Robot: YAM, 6 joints.
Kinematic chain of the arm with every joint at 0, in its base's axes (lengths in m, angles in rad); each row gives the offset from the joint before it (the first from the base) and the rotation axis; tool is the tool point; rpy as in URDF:
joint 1: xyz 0 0 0.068 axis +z
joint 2: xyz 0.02 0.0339 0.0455 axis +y
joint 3: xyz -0.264 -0.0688 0 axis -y
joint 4: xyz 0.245 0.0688 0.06 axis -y
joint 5: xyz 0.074 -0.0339 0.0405 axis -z
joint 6: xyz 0.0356 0 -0.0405 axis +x
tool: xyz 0 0 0 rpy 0 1.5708 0
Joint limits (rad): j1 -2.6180..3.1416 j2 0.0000..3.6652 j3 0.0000..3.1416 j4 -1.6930..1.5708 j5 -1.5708..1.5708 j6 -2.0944..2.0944
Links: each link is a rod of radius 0.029 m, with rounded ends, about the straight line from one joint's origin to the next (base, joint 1, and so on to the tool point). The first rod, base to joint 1, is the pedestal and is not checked.
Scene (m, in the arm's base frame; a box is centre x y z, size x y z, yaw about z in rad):
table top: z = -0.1
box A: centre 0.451 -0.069 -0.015 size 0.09 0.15 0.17 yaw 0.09
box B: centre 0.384 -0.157 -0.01 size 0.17 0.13 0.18 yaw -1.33
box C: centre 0.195 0.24 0 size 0.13 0.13 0.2 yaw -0.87
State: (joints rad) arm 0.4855 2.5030 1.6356 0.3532 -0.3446 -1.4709
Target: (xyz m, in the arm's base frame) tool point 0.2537 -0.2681 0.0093
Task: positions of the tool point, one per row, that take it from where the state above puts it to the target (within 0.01 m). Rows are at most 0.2 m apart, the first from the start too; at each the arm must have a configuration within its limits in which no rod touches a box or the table.
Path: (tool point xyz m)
1: 0.5153 0.1260 0.1457
2: 0.5192 -0.0146 0.2208
3: 0.4754 -0.1451 0.2933
4: 0.4186 -0.2568 0.1785
5: 0.3163 -0.3273 0.0759
6: 0.2992 -0.3118 0.0494
7: 0.2781 -0.2918 0.0267
8: 0.2537 -0.2681 0.0093

